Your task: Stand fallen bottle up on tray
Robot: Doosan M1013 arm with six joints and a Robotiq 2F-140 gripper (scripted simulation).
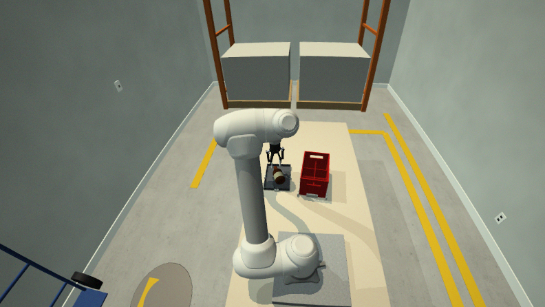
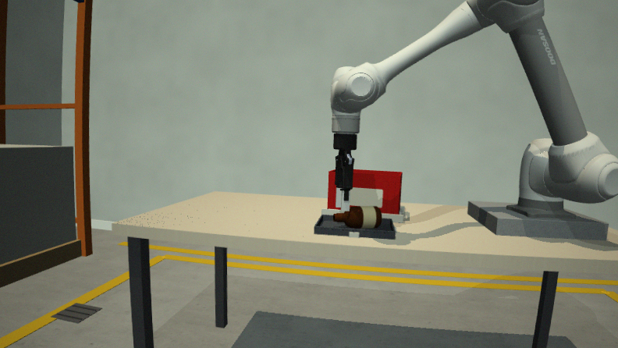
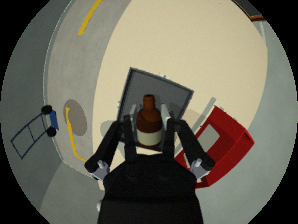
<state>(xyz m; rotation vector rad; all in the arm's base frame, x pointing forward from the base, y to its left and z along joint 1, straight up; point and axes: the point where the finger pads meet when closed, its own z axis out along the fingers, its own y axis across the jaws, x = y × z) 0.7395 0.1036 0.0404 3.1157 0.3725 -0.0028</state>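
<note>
The bottle is 5 cm behind my hand, 1 cm to the right of it and 6 cm below it. From my hand the other things lie so: tray: 5 cm behind, 1 cm to the right, 9 cm below; then red crate: 11 cm behind, 28 cm to the right, 2 cm below.
</note>
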